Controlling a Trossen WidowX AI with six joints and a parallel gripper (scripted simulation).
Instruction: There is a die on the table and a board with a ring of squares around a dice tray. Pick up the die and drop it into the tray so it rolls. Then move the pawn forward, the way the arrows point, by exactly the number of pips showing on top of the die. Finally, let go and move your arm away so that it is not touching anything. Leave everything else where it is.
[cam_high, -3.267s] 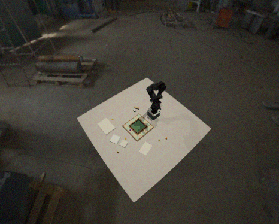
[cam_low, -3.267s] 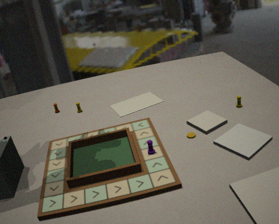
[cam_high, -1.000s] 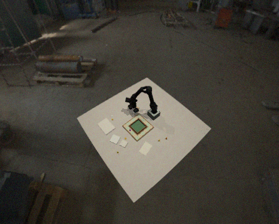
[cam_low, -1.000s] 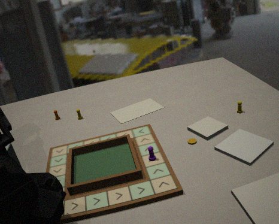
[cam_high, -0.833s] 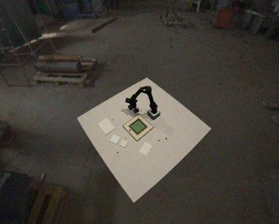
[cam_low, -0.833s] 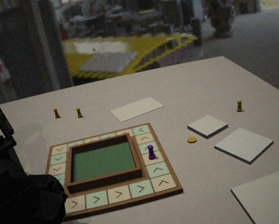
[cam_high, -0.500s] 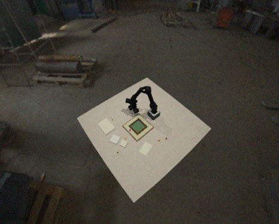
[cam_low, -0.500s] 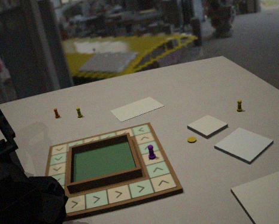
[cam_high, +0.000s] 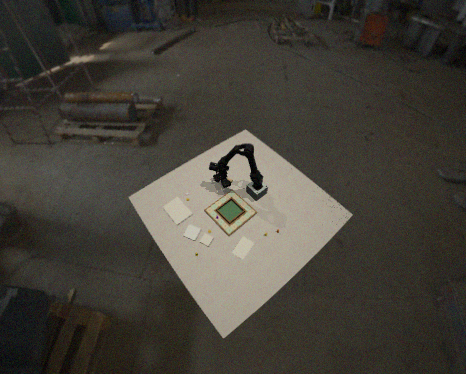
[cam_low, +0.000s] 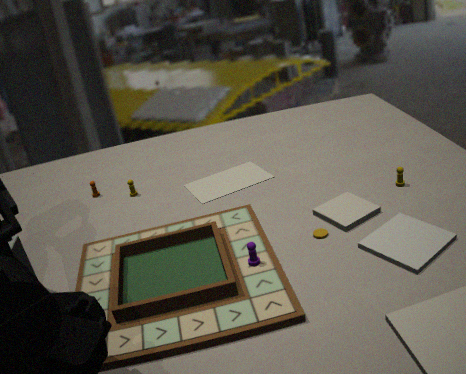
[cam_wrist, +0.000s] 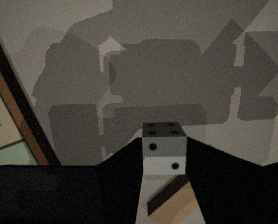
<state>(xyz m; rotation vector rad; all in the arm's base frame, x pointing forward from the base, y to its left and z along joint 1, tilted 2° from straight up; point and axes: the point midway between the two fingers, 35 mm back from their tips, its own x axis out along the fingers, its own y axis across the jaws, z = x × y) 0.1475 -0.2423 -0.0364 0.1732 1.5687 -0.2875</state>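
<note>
My gripper tip is now 230 mm short of the purple pawn and 210 mm to the right of it. The rest, counted from my gripper tip: die right at my gripper tip; then dice tray 120 mm ahead, 230 mm to the left, 20 mm below; then white card 250 mm ahead, 510 mm to the left, 20 mm below.
</note>
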